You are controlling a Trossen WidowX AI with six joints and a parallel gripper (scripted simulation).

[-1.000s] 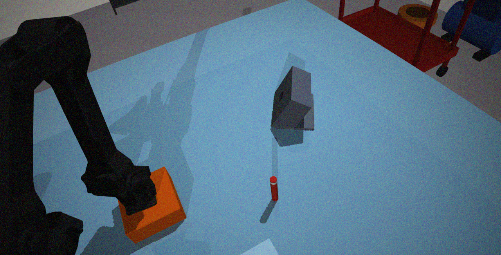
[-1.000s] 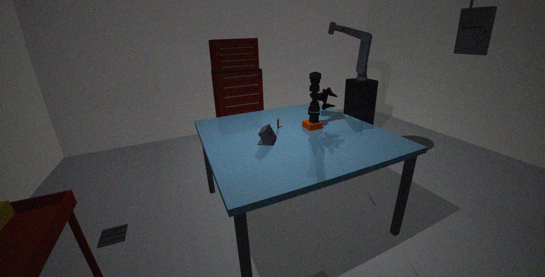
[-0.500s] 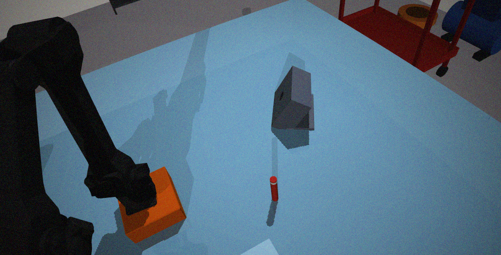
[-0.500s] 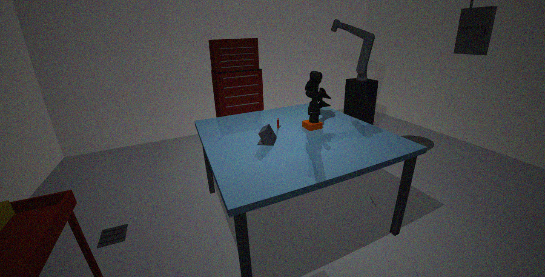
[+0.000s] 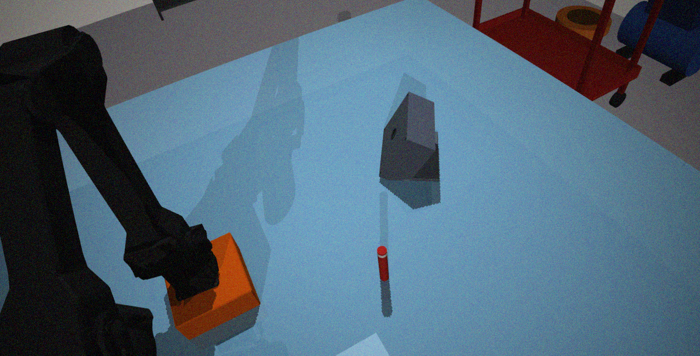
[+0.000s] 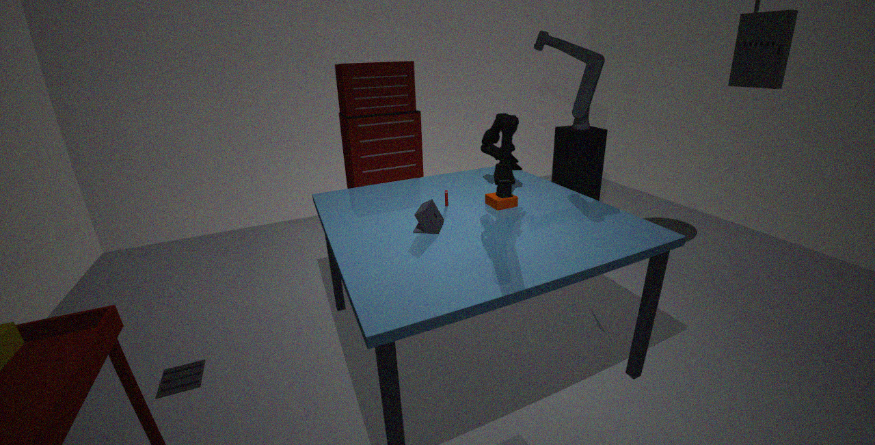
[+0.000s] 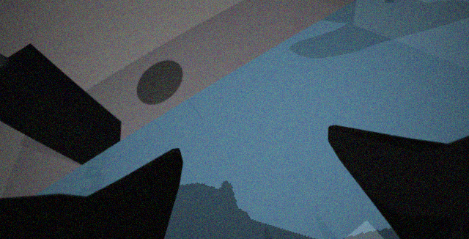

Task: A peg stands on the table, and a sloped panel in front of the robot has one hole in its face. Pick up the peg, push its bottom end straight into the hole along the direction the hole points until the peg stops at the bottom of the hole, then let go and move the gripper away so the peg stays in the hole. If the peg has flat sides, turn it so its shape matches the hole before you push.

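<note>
Right now the red peg is 450 mm ahead of my gripper tip, 80 mm below it and 60 mm to the left of it. From my gripper tip the other things lie so: grey sloped panel 600 mm ahead, 280 mm to the left, 90 mm below.
</note>
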